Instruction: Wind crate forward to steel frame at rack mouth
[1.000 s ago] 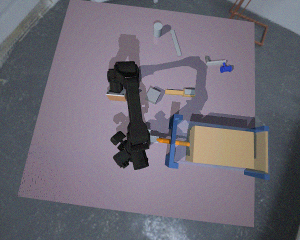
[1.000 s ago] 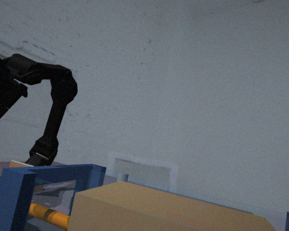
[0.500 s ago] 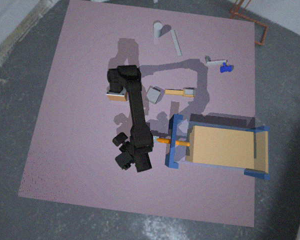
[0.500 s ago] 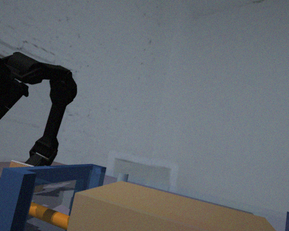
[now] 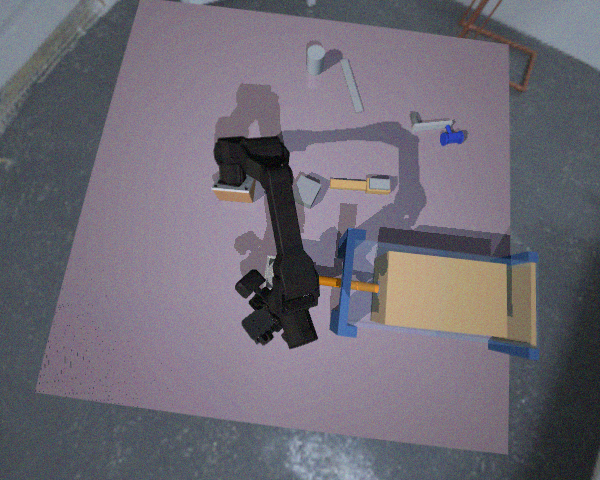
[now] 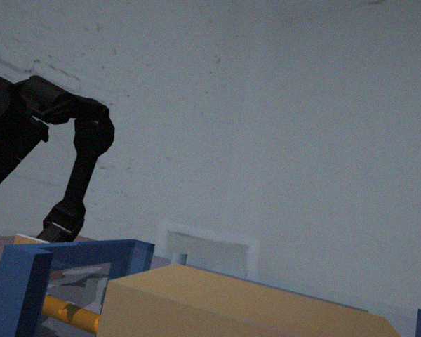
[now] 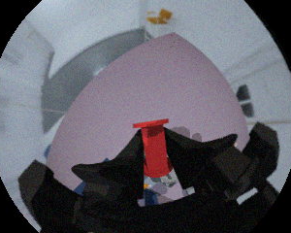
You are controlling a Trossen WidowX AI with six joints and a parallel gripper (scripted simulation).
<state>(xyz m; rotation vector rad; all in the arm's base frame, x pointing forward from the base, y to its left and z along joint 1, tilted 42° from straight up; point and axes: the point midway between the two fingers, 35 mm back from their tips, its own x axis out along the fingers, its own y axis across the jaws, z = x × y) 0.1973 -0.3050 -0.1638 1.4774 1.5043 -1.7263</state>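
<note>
Now: the red-knobbed crank handle 5 cm to the left of my gripper tip, 3 cm below it and 1 cm ahead of it. Round my gripper tip: red knob 1 cm to the left, 1 cm ahead; blue steel frame 18 cm ahead, 13 cm to the left, 3 cm below; grey block 37 cm to the left, 11 cm below, 3 cm ahead.
</note>
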